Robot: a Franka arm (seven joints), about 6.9 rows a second.
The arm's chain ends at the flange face. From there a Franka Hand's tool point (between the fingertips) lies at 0.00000 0.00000 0.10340 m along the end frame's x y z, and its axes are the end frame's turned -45 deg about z.
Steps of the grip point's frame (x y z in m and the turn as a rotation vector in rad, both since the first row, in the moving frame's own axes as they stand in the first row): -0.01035, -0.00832, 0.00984, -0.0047, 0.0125, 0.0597; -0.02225, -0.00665, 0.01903, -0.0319, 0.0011, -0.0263; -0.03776, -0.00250, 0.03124, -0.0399, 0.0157, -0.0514
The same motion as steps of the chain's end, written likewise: -0.01448, 0.00197, 0.00985, 0.0055, 0.0122, 0.0597; -0.02288, 0.00881, 0.01908, -0.0218, 0.0233, -0.0263; -0.03258, 0.02327, 0.03134, -0.0171, 0.0393, -0.0514
